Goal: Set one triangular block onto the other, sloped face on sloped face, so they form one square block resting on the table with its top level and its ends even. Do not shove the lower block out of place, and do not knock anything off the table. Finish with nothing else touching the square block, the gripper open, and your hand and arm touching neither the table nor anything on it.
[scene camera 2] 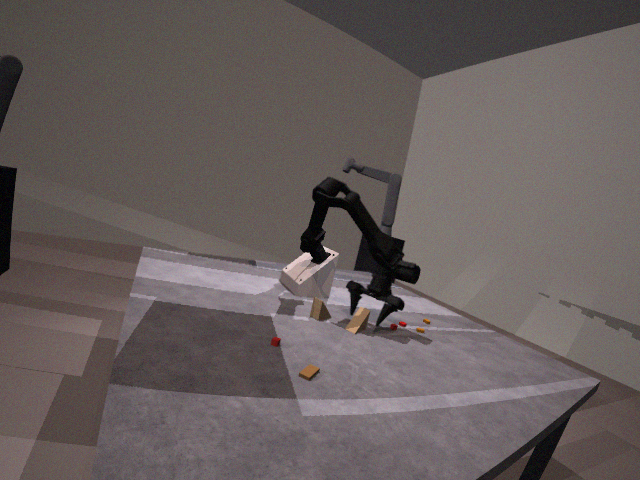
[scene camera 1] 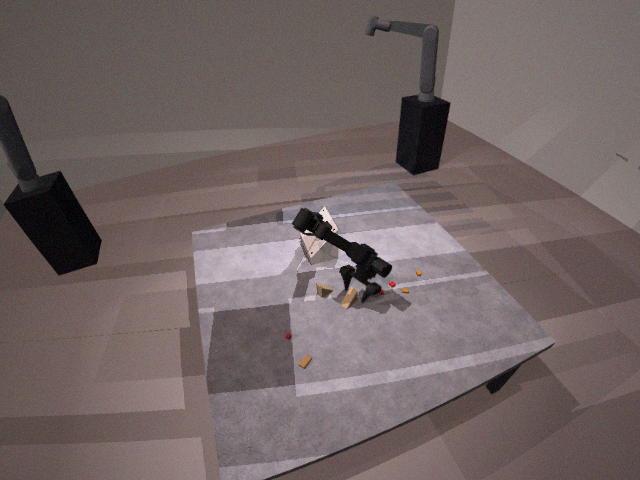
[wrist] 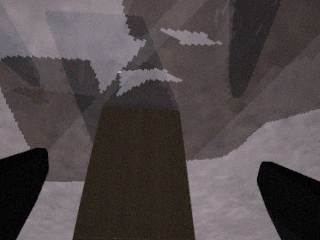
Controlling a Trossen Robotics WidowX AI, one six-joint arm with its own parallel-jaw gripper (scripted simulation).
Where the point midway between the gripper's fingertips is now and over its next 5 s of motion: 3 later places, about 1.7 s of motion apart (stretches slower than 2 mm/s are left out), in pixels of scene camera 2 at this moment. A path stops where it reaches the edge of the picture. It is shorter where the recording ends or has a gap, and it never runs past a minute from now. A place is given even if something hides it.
My gripper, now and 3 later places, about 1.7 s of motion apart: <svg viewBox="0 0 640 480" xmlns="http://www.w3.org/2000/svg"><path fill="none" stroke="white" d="M363 320L357 323L353 318L358 304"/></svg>
